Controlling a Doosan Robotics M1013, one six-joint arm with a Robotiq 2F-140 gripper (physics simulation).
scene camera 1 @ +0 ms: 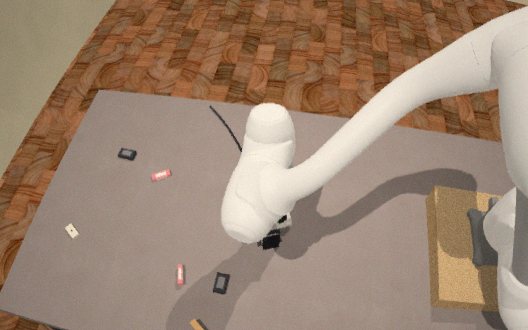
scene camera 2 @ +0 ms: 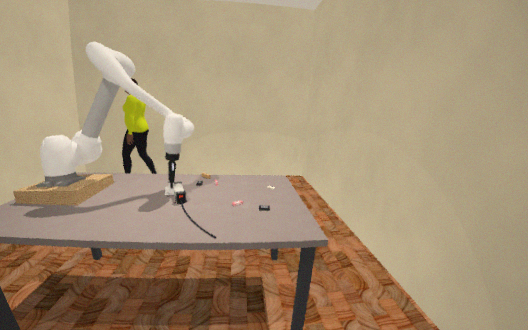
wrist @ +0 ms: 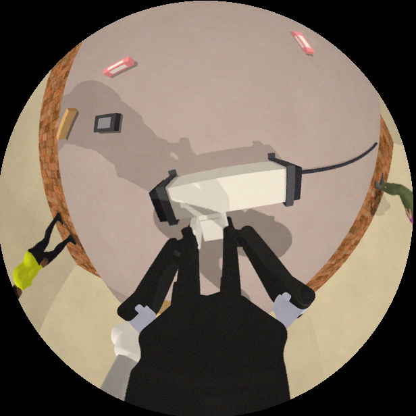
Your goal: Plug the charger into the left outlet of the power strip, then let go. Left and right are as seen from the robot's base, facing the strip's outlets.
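Places are measured from the arm's base along level axes (x up, y ahead, z left), in metres.
Pixels of known places: gripper, fingertip midpoint: (scene camera 1: 279,221) (scene camera 2: 170,191); arm's base at its link origin: (scene camera 1: 496,239) (scene camera 2: 62,182).
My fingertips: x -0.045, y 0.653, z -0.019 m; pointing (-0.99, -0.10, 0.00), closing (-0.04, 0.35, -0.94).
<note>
For each thing: its top centre in the pictures, then the offset to it from my fingertips. "*": a spot on its surface instead.
- black cable at a spot on its surface: (scene camera 1: 227,128) (scene camera 2: 198,224) * dx -0.018, dy +0.211, dz -0.344 m
- cream piece at its top centre: (scene camera 1: 71,230) dx -0.015, dy +0.615, dz +0.119 m
- orange block at a spot on its surface: (scene camera 1: 198,325) * dx +0.003, dy +0.172, dz +0.335 m
The power strip (scene camera 1: 271,241) (scene camera 2: 180,196) (wrist: 255,185) has a long cream body with black end caps and stands on the grey table; the arm hides most of it in scene camera 1. My gripper (scene camera 2: 171,186) (wrist: 209,213) is shut on the white charger (scene camera 1: 285,222) (scene camera 2: 169,191) (wrist: 212,230). The charger is at the strip's robot-facing long side, left of its middle in the wrist view, and appears to meet it. The outlets and the charger's prongs are hidden, so I cannot tell how far it is in.
A black cable (scene camera 1: 226,128) (scene camera 2: 197,225) (wrist: 340,166) runs from the strip's right end. Two dark boxes (scene camera 1: 127,154) (scene camera 1: 221,283), two red pieces (scene camera 1: 161,175) (scene camera 1: 180,274), a cream piece (scene camera 1: 72,230) and an orange block (scene camera 1: 198,325) lie on the table. The arm's wooden base block (scene camera 2: 65,192) stands behind.
</note>
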